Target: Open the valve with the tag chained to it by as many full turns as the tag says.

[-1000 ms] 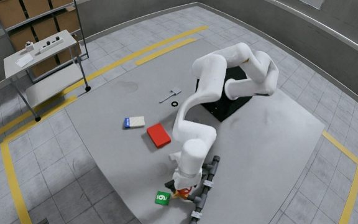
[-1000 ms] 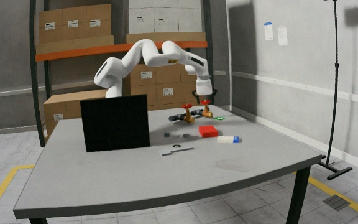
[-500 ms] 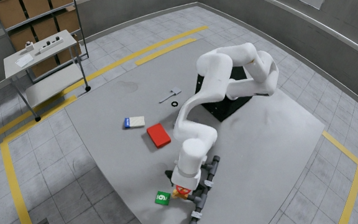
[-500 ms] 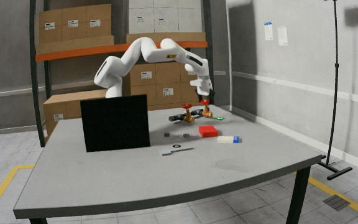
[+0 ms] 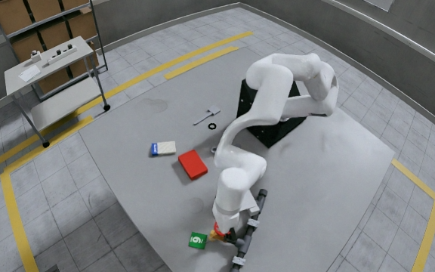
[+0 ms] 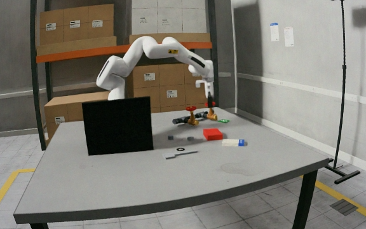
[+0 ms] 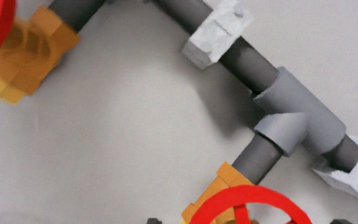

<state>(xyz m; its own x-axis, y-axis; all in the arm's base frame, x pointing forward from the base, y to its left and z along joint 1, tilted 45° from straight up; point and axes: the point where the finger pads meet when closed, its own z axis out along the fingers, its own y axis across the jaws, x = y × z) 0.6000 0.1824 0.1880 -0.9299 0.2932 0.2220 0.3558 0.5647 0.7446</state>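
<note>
Now: hand 11 cm above the green tag, 7 cm short of it and 3 cm to the left of it. From my hand the other things lie so: grey nut: 32 cm to the right, 23 cm behind, 11 cm below; white-and-blue box: 47 cm to the right, 11 cm below, 5 cm behind; red block: 32 cm to the right, 11 cm behind, 10 cm below.
</note>
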